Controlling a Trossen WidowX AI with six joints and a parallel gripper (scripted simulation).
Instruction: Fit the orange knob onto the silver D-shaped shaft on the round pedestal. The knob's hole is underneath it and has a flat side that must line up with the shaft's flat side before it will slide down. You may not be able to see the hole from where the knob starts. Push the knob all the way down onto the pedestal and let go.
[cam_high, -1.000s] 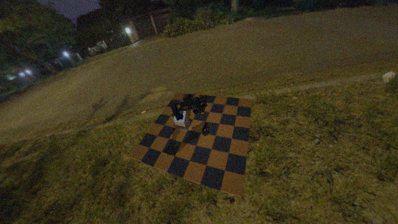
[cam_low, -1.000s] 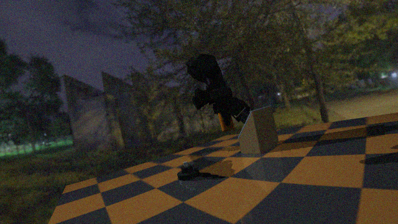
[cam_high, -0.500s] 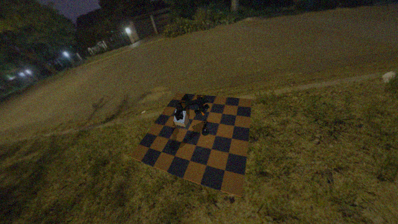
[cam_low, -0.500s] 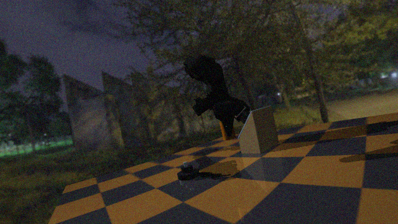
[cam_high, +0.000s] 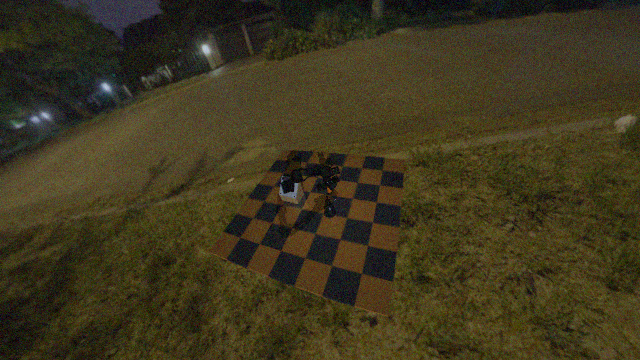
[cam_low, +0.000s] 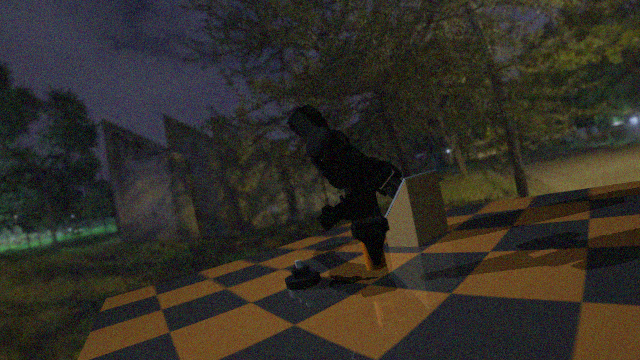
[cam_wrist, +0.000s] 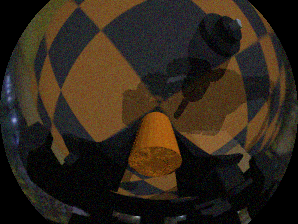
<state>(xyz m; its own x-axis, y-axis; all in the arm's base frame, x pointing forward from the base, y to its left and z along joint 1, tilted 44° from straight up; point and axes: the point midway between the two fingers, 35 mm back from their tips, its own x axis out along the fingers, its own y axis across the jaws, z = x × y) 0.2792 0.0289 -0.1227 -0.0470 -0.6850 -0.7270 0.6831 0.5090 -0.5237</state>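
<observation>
Right now the round pedestal is 60 mm ahead of my gripper tip, 190 mm to the right of it and 10 mm below it. Also, from my gripper tip: orange knob (30 mm above).
</observation>
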